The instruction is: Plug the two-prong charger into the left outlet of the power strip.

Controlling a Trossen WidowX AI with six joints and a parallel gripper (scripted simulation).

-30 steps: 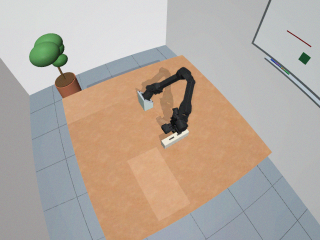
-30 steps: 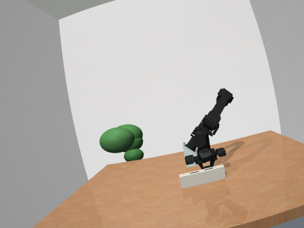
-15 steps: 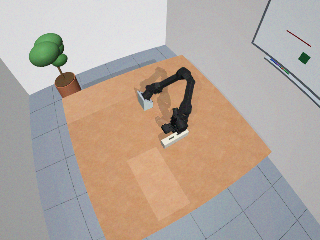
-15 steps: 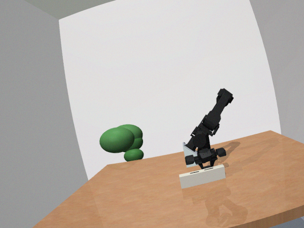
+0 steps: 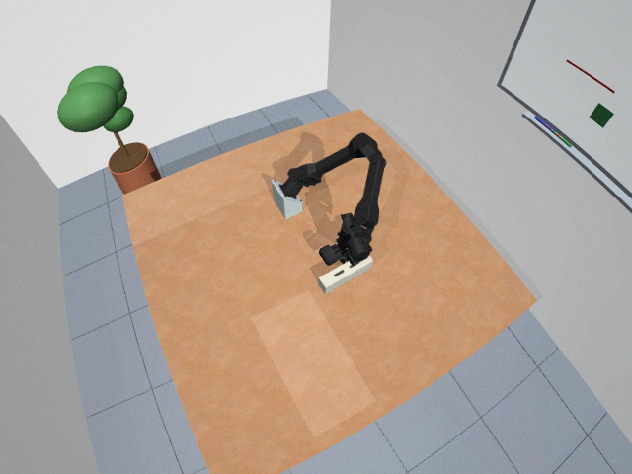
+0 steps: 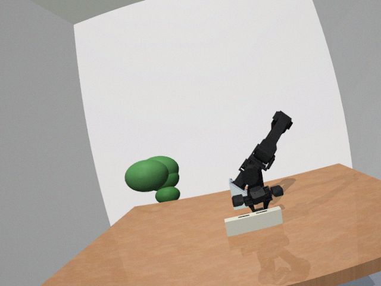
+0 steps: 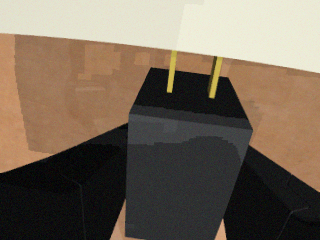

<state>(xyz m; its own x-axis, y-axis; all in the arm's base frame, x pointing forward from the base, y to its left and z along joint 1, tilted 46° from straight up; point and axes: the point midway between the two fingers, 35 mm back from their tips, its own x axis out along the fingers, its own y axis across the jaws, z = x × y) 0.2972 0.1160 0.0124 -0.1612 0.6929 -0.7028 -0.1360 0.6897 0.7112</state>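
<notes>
Now: the dark charger 20 mm ahead of my gripper tip and 10 mm above it.
</notes>
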